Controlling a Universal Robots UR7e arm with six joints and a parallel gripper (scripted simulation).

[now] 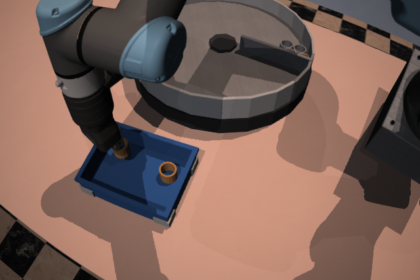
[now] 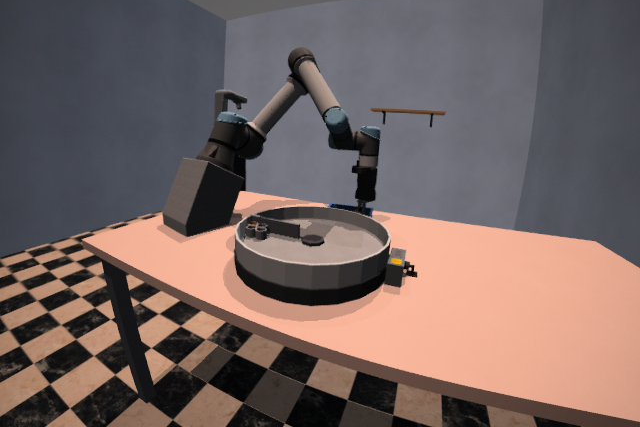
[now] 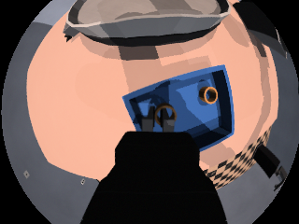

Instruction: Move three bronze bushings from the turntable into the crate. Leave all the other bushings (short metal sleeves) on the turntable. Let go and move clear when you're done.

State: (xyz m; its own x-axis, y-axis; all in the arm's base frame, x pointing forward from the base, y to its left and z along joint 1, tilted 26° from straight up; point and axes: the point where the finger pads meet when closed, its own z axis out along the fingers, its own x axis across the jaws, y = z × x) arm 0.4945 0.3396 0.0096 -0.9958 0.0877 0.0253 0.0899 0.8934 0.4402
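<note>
The blue crate is 60 mm behind my hand, 30 mm below it and 10 mm to the left of it. From my hand the other things lie so: grey turntable: 340 mm to the right.
</note>
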